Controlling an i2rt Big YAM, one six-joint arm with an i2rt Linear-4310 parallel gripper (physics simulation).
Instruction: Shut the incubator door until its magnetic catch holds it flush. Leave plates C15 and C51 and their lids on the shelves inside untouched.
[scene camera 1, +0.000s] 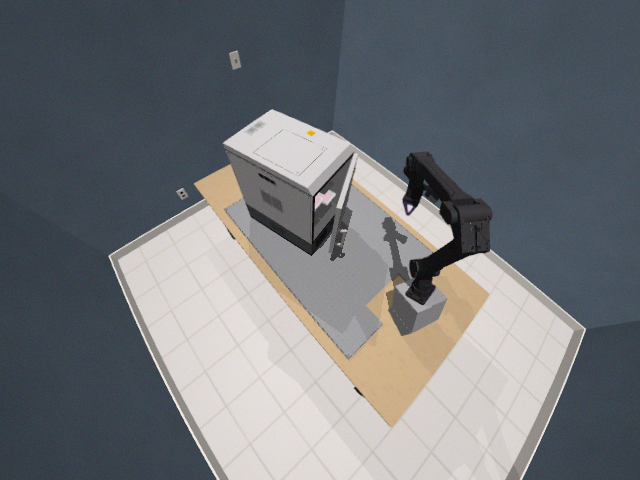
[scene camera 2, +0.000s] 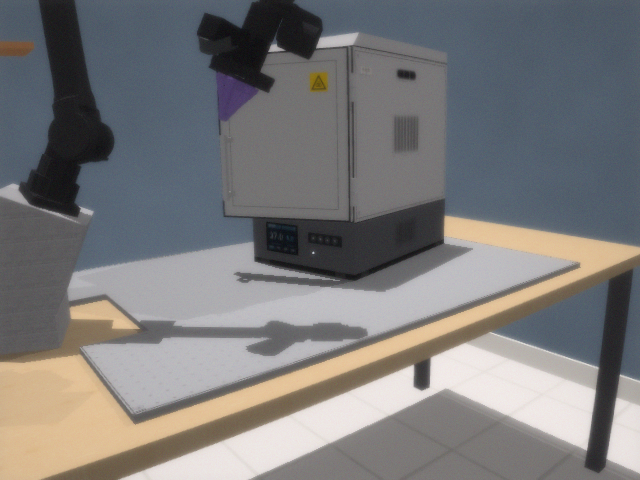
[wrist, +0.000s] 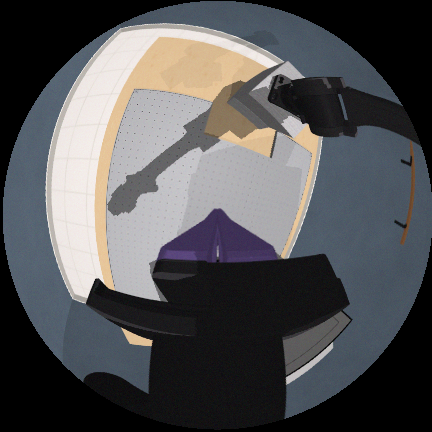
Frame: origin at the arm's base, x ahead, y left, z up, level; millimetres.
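Seen in the pictures: gripper, fingertip midpoint: (scene camera 1: 407, 215) (scene camera 2: 222, 120) (wrist: 217, 214); arm's base at its link origin: (scene camera 1: 420, 291) (scene camera 2: 47, 202) (wrist: 292, 97).
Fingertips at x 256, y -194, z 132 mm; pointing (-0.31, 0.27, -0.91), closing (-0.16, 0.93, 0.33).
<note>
Offsets run from my fingertips to a thing's middle. "*": to the spot under its first point. Level surfaces: height alone.
The incubator (scene camera 1: 289, 149) (scene camera 2: 400, 113) stands on the grey mat. Its door (scene camera 1: 347, 181) (scene camera 2: 289, 155) (wrist: 312, 341) is ajar: scene camera 1 shows a wedge-shaped gap at the side away from the hinges. The door's handle {* 184 mm ahead, 272 mm left, 101 mm down} (scene camera 2: 228, 165) is near that free edge. Pinkish plates {417 mm ahead, 124 mm left, 98 mm down} (scene camera 1: 324, 196) show inside through the gap; their labels cannot be read and their lids cannot be told apart. My gripper (scene camera 1: 408, 212) (scene camera 2: 223, 118) (wrist: 217, 214) has its purple fingers shut with nothing between them. It hangs in the air on the robot's side of the door, apart from it.
The arm's grey base block (scene camera 1: 416, 312) (scene camera 2: 33, 268) (wrist: 260, 102) stands on the wooden table {377 mm down} (scene camera 1: 398, 382) (scene camera 2: 542, 242) beside the notch in the mat {364 mm down} (scene camera 1: 310, 279) (scene camera 2: 423, 294) (wrist: 145, 120). An orange rail (scene camera 2: 15, 48) (wrist: 411, 195) is at the wall beyond the arm.
</note>
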